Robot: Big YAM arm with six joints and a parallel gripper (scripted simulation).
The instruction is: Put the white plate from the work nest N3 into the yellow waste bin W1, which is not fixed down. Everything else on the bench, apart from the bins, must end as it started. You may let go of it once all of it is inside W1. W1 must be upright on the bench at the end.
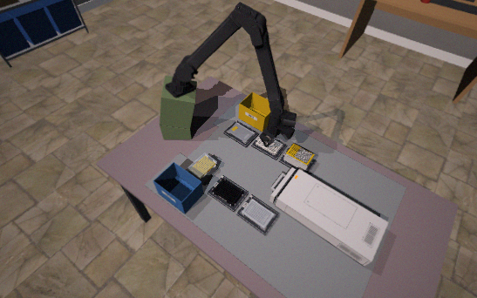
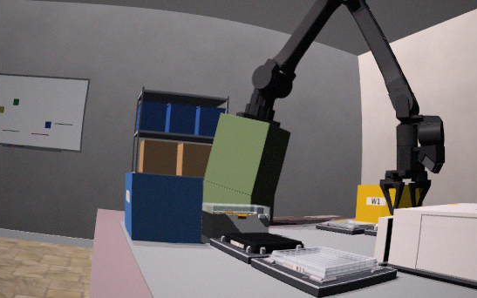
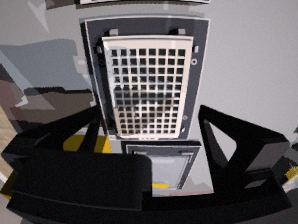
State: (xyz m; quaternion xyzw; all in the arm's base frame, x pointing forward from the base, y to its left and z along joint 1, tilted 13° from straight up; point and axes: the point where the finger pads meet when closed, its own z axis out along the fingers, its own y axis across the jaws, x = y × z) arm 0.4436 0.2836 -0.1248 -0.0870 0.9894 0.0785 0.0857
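The white plate lies 4 cm below my hand. Round my hand: grey lidded plate (17 cm behind, 5 cm to the right, 4 cm below); then yellow tip box (17 cm ahead, 3 cm to the left); then dark nest N3 (5 cm below).
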